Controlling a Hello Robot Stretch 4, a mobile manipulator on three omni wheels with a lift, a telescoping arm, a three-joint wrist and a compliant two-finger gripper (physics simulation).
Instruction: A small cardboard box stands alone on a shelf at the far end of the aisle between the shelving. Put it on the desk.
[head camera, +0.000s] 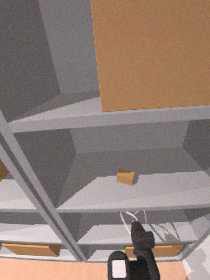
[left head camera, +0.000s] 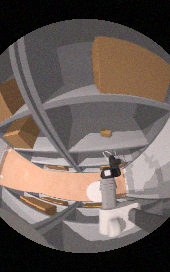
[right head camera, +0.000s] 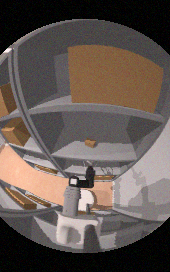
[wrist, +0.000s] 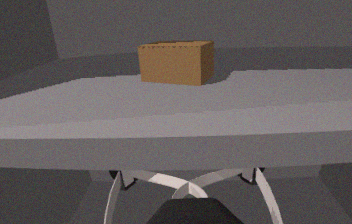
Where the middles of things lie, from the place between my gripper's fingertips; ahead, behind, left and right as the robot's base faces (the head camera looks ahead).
Now: the small cardboard box (wrist: 173, 62) 110 mm ahead of my hand, 10 mm to the left of it and 90 mm above it.
